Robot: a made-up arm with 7 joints. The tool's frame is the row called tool.
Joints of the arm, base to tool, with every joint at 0 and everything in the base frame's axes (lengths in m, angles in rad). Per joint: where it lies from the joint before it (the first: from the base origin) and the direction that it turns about. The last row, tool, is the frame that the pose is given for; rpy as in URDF.
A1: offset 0 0 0.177 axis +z
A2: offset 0 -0.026 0.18 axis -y
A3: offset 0 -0.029 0.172 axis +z
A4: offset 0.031 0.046 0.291 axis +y
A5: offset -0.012 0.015 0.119 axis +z
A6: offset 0 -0.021 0.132 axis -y
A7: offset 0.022 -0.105 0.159 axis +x
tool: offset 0 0 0 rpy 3.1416 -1.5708 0
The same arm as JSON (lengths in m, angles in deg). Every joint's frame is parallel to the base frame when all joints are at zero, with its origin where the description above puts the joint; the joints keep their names.
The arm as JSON. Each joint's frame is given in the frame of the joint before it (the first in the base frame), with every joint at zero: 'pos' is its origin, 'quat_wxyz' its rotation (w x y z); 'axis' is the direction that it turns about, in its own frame. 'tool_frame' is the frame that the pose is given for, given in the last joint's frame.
{"length_unit": "m", "angle_unit": "deg", "joints": [
  {"joint": "A1", "pos": [0.0, 0.0, 0.177], "quat_wxyz": [1.0, 0.0, 0.0, 0.0], "axis": [0.0, 0.0, 1.0]},
  {"joint": "A2", "pos": [0.0, -0.026, 0.18], "quat_wxyz": [1.0, 0.0, 0.0, 0.0], "axis": [0.0, -1.0, 0.0]},
  {"joint": "A3", "pos": [0.0, -0.029, 0.172], "quat_wxyz": [1.0, 0.0, 0.0, 0.0], "axis": [0.0, 0.0, 1.0]},
  {"joint": "A4", "pos": [0.031, 0.046, 0.291], "quat_wxyz": [1.0, 0.0, 0.0, 0.0], "axis": [0.0, 1.0, 0.0]},
  {"joint": "A5", "pos": [-0.012, 0.015, 0.119], "quat_wxyz": [1.0, 0.0, 0.0, 0.0], "axis": [0.0, 0.0, 1.0]},
  {"joint": "A6", "pos": [0.0, -0.021, 0.132], "quat_wxyz": [1.0, 0.0, 0.0, 0.0], "axis": [0.0, -1.0, 0.0]},
  {"joint": "A7", "pos": [0.022, -0.105, 0.159], "quat_wxyz": [1.0, 0.0, 0.0, 0.0], "axis": [1.0, 0.0, 0.0]}
], "tool_frame": {"pos": [0.0, 0.0, 0.0], "quat_wxyz": [0.000003, -0.707106, -0.000003, -0.707108]}}

